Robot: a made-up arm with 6 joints. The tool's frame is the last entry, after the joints. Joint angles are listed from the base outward.
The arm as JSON. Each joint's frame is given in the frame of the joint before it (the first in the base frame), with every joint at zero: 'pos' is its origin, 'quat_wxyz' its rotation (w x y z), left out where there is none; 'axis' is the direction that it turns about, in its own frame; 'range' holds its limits. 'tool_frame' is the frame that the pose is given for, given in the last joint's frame.
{
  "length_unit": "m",
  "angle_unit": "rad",
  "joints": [
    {
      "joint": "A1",
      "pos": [
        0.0,
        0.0,
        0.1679
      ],
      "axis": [
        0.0,
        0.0,
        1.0
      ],
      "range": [
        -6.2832,
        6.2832
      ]
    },
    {
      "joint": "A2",
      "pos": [
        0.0,
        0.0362,
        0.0
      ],
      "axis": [
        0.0,
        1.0,
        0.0
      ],
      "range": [
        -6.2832,
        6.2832
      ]
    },
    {
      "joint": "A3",
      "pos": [
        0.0,
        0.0,
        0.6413
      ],
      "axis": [
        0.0,
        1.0,
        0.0
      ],
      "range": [
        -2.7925,
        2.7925
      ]
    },
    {
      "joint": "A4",
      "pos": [
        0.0,
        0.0,
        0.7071
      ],
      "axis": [
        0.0,
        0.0,
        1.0
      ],
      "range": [
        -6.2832,
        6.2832
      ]
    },
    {
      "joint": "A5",
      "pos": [
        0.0,
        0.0,
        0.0
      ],
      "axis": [
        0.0,
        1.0,
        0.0
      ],
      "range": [
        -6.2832,
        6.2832
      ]
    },
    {
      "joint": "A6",
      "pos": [
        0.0,
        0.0,
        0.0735
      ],
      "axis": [
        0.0,
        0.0,
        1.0
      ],
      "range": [
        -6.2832,
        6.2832
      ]
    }
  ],
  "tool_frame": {
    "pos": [
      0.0,
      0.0,
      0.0
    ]
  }
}
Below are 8 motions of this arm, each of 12 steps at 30 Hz.
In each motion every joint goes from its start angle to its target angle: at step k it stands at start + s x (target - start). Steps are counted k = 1, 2, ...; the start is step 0. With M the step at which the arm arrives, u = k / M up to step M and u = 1 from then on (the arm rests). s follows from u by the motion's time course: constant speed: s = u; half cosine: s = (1 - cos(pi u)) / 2; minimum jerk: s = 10 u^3 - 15 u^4 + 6 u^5.
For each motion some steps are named. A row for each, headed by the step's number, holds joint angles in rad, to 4 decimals.
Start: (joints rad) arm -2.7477 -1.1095 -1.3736 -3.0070 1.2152 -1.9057
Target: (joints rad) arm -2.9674 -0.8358 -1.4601 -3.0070 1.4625 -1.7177
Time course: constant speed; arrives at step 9
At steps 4, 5, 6, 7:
4: -2.8453 -0.9879 -1.4120 -3.0070 1.3251 -1.8221
5: -2.8698 -0.9574 -1.4217 -3.0070 1.3526 -1.8013
6: -2.8942 -0.9270 -1.4313 -3.0070 1.3801 -1.7804
7: -2.9186 -0.8966 -1.4409 -3.0070 1.4075 -1.7595

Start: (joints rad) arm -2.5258 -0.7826 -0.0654 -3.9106 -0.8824 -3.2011
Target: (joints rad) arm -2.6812 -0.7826 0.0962 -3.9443 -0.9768 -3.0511
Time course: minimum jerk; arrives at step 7
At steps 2, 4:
2: -2.5483 -0.7826 -0.0420 -3.9155 -0.8961 -3.1794
4: -2.6240 -0.7826 0.0368 -3.9319 -0.9421 -3.1063

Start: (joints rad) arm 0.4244 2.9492 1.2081 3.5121 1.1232 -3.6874
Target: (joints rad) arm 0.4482 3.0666 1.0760 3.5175 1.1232 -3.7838
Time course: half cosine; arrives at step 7
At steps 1, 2, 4, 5, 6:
1: 0.4256 2.9550 1.2016 3.5124 1.1232 -3.6922
2: 0.4289 2.9713 1.1832 3.5131 1.1232 -3.7055
4: 0.4389 3.0210 1.1274 3.5154 1.1232 -3.7463
5: 0.4437 3.0445 1.1009 3.5165 1.1232 -3.7657
6: 0.4470 3.0608 1.0825 3.5172 1.1232 -3.7790

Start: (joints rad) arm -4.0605 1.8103 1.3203 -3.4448 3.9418 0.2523
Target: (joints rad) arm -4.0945 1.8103 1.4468 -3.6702 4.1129 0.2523
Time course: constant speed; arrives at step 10
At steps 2, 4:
2: -4.0673 1.8103 1.3456 -3.4899 3.9760 0.2523
4: -4.0741 1.8103 1.3709 -3.5350 4.0102 0.2523

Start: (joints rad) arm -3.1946 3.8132 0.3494 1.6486 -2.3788 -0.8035
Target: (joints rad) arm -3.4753 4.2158 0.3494 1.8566 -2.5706 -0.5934
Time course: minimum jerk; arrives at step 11
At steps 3, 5, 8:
3: -3.2308 3.8651 0.3494 1.6754 -2.4035 -0.7764
5: -3.3112 3.9804 0.3494 1.7350 -2.4584 -0.7163
8: -3.4391 4.1639 0.3494 1.8298 -2.5459 -0.6205

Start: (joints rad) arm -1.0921 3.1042 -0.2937 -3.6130 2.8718 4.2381
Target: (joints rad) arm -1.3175 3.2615 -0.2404 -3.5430 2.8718 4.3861
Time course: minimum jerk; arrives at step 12
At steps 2, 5, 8, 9, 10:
2: -1.1001 3.1098 -0.2918 -3.6105 2.8718 4.2434
5: -1.1702 3.1587 -0.2752 -3.5887 2.8718 4.2894
8: -1.2702 3.2285 -0.2516 -3.5577 2.8718 4.3550
9: -1.2942 3.2452 -0.2459 -3.5502 2.8718 4.3708
10: -1.3095 3.2559 -0.2423 -3.5455 2.8718 4.3808

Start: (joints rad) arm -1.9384 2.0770 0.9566 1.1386 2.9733 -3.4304
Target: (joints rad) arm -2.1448 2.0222 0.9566 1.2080 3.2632 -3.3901
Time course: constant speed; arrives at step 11
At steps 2, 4, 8, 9, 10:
2: -1.9759 2.0670 0.9566 1.1512 3.0260 -3.4231
4: -2.0135 2.0571 0.9566 1.1638 3.0787 -3.4157
8: -2.0885 2.0371 0.9566 1.1891 3.1841 -3.4011
9: -2.1073 2.0322 0.9566 1.1954 3.2105 -3.3974
10: -2.1260 2.0272 0.9566 1.2017 3.2368 -3.3938

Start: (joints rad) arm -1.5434 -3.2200 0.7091 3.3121 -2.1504 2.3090
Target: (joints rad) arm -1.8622 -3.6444 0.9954 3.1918 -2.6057 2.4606
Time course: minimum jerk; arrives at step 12
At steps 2, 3, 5, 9, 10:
2: -1.5547 -3.2351 0.7193 3.3078 -2.1666 2.3144
3: -1.5764 -3.2639 0.7387 3.2996 -2.1975 2.3247
5: -1.6539 -3.3671 0.8083 3.2704 -2.3082 2.3615
9: -1.8292 -3.6005 0.9658 3.2043 -2.5586 2.4449
10: -1.8509 -3.6293 0.9852 3.1961 -2.5895 2.4552

